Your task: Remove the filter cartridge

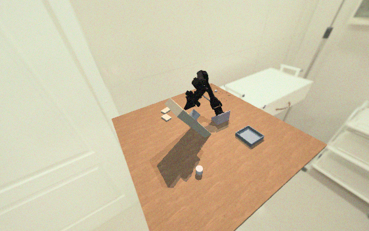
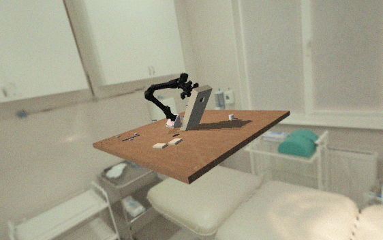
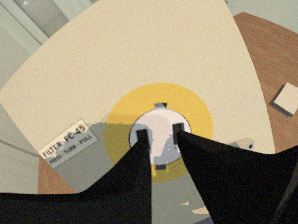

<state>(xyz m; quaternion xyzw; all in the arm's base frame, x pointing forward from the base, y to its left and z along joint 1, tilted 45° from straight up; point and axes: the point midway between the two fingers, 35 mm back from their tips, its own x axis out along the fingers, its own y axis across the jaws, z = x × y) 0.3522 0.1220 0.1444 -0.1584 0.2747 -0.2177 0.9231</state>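
My gripper tip is now 20 mm short of the round grey filter cartridge and 10 mm above it. From my gripper tip the other things lie so: tray (400 mm behind, 300 mm to the left, 280 mm below).
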